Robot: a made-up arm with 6 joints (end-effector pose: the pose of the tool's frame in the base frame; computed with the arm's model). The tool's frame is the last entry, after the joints. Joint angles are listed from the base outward.
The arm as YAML. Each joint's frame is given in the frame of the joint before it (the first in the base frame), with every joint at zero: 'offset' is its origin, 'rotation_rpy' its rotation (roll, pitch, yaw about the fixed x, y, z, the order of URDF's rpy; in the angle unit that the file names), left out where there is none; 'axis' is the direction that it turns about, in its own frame. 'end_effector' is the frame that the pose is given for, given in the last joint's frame.
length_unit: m
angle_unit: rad
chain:
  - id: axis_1
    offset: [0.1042, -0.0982, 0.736]
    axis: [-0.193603, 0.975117, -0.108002]
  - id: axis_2
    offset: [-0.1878, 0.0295, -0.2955]
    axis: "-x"
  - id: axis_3
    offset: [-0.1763, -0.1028, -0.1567]
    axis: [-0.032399, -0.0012, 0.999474]
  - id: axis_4
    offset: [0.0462, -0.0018, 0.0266]
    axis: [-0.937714, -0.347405, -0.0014]
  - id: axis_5
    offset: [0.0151, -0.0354, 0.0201]
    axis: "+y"
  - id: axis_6
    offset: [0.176, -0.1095, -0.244]
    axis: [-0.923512, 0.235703, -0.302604]
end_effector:
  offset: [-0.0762, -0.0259, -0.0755]
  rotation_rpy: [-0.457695, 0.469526, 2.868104]
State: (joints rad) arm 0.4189 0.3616 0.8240 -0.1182 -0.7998 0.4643
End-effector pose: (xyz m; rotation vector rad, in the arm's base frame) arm -0.1343 -0.1908 0.2271 0.7170 0.3217 -2.4813
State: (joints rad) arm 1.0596 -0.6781 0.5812 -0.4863 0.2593 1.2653
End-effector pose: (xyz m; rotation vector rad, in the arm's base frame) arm -0.6694 0.0533 0.6016 -1.2166 0.2620 -2.6389
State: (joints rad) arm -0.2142 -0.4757 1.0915 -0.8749 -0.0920 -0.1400
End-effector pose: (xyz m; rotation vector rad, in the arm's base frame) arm -0.1650 0.1931 -0.0374 -0.2089 1.8115 -1.6084
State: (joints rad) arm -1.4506 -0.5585 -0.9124 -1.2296 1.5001 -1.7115
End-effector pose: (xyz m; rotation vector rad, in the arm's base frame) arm 0.3033 0.2255 0.2011 -1.7044 2.0967 0.5472
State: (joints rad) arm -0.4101 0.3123 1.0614 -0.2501 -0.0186 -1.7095
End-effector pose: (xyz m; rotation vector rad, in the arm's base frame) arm 0.1324 -0.1208 -0.0365 -0.5178 2.1066 -1.3130
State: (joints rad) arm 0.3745 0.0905 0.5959 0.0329 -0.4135 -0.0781
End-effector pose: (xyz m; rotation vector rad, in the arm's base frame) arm -0.1526 -0.2305 0.1562 0.5346 0.8472 -2.5598
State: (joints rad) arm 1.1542 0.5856 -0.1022 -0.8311 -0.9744 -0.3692
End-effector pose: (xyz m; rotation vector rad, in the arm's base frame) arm -0.3724 -0.4532 0.6132 -0.4869 -0.5062 2.6290
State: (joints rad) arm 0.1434 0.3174 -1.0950 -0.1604 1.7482 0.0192
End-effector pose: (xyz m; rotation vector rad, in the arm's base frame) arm -0.5932 -0.0621 0.3630 0.9273 -0.6265 1.4265
